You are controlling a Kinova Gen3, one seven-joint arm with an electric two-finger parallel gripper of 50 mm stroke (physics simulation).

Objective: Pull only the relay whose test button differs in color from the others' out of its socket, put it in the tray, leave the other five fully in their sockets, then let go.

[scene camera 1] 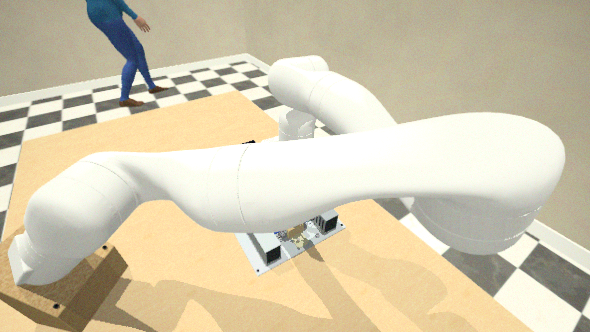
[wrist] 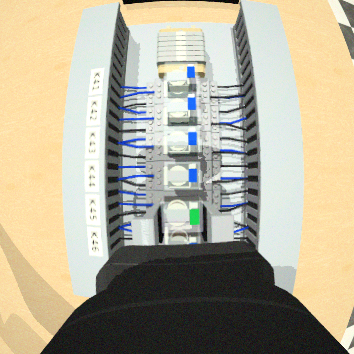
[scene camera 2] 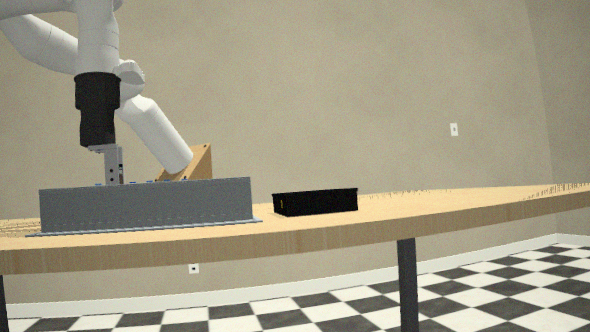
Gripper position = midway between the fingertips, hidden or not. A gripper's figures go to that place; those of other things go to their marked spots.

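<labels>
My gripper (wrist: 181, 215), 0.18 m from the lens. Mounting plate (wrist: 221, 65), 0.27 m from the lens.
</labels>
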